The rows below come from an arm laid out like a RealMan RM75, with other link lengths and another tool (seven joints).
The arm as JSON. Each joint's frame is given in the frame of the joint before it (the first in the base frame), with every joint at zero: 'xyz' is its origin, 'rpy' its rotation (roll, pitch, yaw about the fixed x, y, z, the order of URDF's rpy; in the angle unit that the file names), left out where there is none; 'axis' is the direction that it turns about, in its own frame. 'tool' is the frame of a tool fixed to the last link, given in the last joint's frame.
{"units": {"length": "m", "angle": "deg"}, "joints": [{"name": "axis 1", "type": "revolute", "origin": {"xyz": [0.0, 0.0, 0.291]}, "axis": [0.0, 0.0, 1.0]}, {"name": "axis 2", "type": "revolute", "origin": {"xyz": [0.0, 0.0, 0.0]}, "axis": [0.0, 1.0, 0.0]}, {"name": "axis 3", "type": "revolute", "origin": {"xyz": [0.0, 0.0, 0.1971]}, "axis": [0.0, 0.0, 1.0]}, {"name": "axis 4", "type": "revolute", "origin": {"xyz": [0.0, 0.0, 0.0]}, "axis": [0.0, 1.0, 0.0]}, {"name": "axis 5", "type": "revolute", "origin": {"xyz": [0.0, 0.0, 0.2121]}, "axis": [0.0, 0.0, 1.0]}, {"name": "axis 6", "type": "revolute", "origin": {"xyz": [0.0, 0.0, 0.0]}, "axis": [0.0, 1.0, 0.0]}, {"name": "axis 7", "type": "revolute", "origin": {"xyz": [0.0, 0.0, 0.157]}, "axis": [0.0, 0.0, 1.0]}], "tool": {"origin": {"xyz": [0.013, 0.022, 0.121], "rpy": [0.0, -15.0, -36.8]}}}
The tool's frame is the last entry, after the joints.
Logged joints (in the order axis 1, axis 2, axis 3, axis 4, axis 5, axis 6, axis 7), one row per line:
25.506 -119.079 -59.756 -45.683 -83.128 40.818 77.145
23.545 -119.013 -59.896 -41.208 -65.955 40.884 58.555
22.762 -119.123 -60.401 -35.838 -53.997 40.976 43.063
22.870 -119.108 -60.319 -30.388 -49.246 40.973 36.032
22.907 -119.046 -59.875 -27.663 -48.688 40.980 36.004
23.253 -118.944 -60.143 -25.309 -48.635 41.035 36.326
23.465 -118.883 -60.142 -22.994 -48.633 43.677 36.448
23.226 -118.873 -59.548 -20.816 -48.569 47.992 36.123
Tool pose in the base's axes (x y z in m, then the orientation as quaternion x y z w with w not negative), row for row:
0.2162 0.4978 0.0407 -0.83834 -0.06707 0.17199 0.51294
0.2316 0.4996 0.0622 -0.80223 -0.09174 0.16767 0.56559
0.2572 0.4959 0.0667 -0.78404 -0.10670 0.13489 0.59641
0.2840 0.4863 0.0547 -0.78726 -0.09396 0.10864 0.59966
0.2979 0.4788 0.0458 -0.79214 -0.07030 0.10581 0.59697
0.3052 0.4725 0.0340 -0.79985 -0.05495 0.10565 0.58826
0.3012 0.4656 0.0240 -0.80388 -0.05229 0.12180 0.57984
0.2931 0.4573 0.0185 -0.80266 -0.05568 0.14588 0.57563
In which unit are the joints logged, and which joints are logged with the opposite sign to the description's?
The joints are logged in degrees. Opposite sign: axis 2, axis 6.
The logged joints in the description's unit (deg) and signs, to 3 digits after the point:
25.506 119.079 -59.756 -45.683 -83.128 -40.818 77.145
23.545 119.013 -59.896 -41.208 -65.955 -40.884 58.555
22.762 119.123 -60.401 -35.838 -53.997 -40.976 43.063
22.870 119.108 -60.319 -30.388 -49.246 -40.973 36.032
22.907 119.046 -59.875 -27.663 -48.688 -40.980 36.004
23.253 118.944 -60.143 -25.309 -48.635 -41.035 36.326
23.465 118.883 -60.142 -22.994 -48.633 -43.677 36.448
23.226 118.873 -59.548 -20.816 -48.569 -47.992 36.123

